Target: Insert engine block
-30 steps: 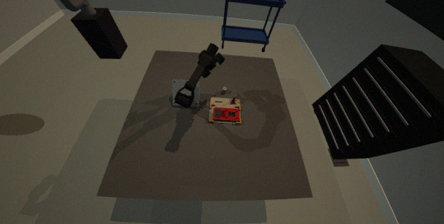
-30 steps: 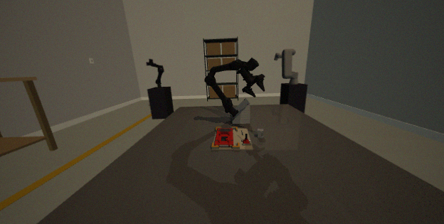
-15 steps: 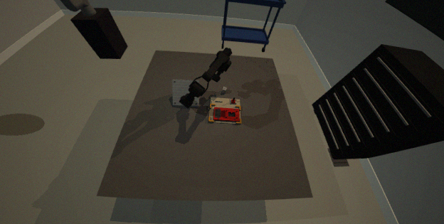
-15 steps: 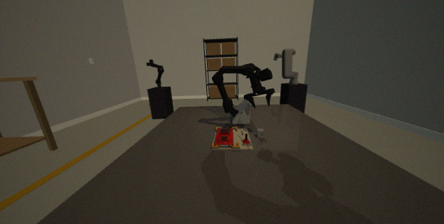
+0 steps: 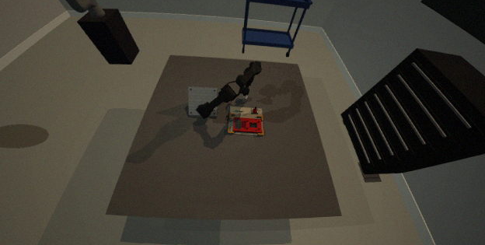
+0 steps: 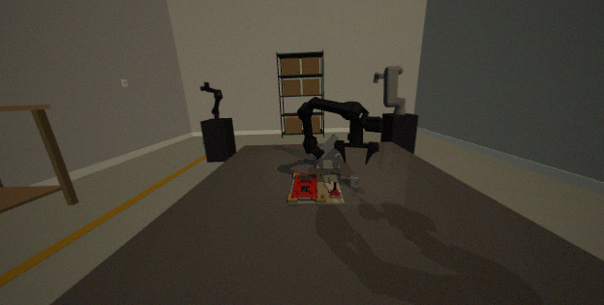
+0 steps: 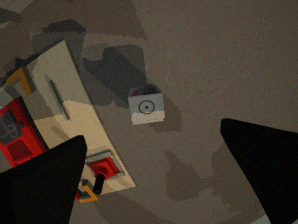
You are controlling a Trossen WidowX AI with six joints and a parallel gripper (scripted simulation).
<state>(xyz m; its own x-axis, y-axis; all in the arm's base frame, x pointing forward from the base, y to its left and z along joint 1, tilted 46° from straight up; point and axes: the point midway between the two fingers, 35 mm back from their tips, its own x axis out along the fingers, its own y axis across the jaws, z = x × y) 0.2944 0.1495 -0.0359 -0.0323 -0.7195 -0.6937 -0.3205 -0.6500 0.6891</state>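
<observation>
Right now the engine block is 90 mm below my gripper tip and 10 mm ahead of it.
</observation>
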